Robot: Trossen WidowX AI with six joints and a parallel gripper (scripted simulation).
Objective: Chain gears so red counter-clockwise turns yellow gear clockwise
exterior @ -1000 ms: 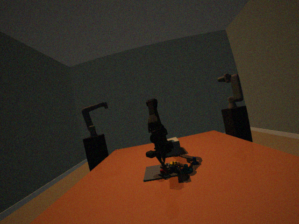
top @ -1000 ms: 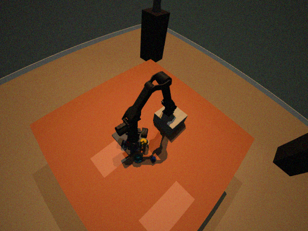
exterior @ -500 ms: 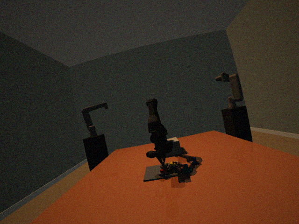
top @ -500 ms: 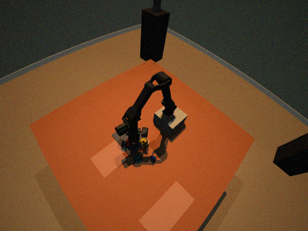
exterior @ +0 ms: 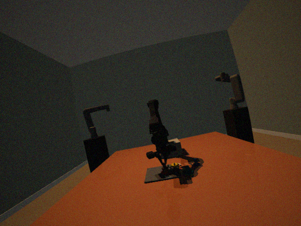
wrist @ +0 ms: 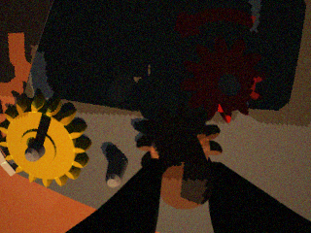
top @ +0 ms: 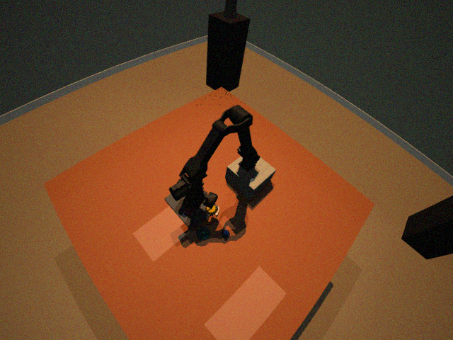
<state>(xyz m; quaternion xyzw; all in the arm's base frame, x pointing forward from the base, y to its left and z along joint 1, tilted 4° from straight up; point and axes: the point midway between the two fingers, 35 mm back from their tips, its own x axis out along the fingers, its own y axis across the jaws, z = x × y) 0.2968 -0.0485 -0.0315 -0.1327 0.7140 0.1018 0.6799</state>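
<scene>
Now: the orange-brown gear 10 mm below my gripper tip. Also, from my gripper tip: red gear: 40 mm ahead, 30 mm below, 10 mm to the right; then yellow gear: 70 mm to the left, 30 mm below, 30 mm behind; then grey board: 40 mm below, 20 mm to the right, 10 mm ahead.
</scene>
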